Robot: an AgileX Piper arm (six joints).
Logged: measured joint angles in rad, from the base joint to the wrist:
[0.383, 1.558, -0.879, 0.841, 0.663, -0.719]
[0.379, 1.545, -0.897, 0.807, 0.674, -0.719]
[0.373, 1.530, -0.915, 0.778, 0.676, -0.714]
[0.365, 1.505, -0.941, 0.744, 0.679, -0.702]
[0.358, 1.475, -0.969, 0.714, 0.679, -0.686]
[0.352, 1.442, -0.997, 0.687, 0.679, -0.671]
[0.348, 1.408, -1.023, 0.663, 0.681, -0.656]
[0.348, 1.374, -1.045, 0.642, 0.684, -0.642]
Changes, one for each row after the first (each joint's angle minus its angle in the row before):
[-0.004, -0.013, -0.018, -0.034, 0.011, 0.000]
[-0.006, -0.015, -0.018, -0.029, 0.002, 0.005]
[-0.008, -0.025, -0.026, -0.034, 0.003, 0.012]
[-0.007, -0.030, -0.028, -0.030, 0.000, 0.016]
[-0.006, -0.033, -0.028, -0.027, 0.000, 0.015]
[-0.004, -0.034, -0.026, -0.024, 0.002, 0.015]
[0.000, -0.034, -0.022, -0.021, 0.003, 0.014]

